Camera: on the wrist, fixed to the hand. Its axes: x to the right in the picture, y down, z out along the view.
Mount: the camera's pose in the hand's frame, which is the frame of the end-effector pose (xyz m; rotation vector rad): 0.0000 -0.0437 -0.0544 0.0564 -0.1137 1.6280
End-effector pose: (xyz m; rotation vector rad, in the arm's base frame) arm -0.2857 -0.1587 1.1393 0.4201 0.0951 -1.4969
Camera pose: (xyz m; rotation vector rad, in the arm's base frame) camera -0.3178 -0.1416 1.0798 0.2915 -0.3254 0.0890
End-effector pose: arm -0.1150 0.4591 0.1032 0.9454 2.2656 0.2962
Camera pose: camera -0.1744 0.4302 0.1256 2.5188 0.8956 0.7806
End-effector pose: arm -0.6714 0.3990 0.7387 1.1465 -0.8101 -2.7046
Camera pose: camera -0.6287 0.4127 0.6852 0.0468 -1.0881 -1.3277
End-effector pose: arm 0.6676 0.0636 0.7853 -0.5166 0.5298 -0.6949
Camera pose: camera 0.6146 0.0206 0.7708 0.0420 0.6313 0.8676
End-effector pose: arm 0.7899 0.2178 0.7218 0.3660 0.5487 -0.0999
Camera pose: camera 0.7549 0.1970 0.6651 0.7597 0.0106 1.4235
